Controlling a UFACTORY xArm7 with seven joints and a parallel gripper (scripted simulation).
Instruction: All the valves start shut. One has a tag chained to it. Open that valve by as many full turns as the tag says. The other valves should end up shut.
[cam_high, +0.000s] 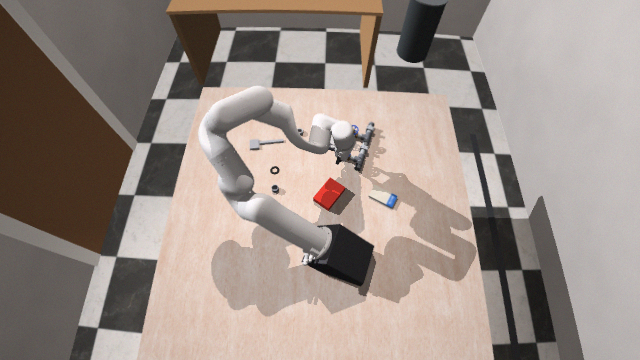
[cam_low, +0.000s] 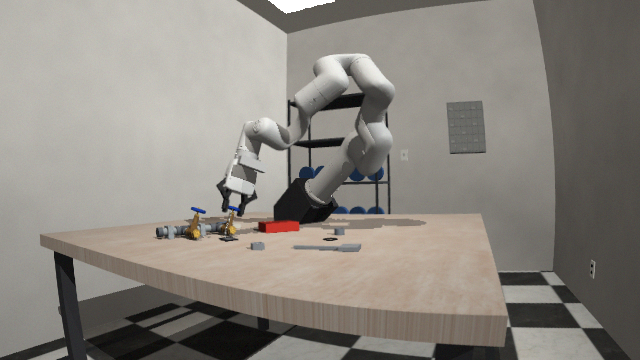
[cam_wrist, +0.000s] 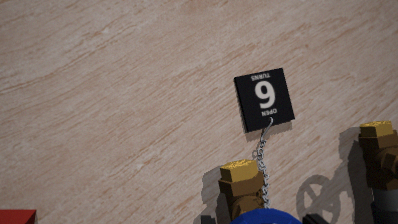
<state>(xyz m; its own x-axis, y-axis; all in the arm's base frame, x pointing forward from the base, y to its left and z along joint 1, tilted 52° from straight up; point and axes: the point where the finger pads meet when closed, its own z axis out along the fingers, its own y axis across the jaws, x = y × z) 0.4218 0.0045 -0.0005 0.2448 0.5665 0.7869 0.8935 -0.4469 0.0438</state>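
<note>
Now: the black tag 8 cm below my hand, 7 cm ahead of it and 6 cm to the left of it. From my hand the other things lie so: red block (17 cm behind, 7 cm below, 2 cm to the left); white box (20 cm to the right, 12 cm behind, 8 cm below); grey flat tool (39 cm to the left, 8 cm below).
</note>
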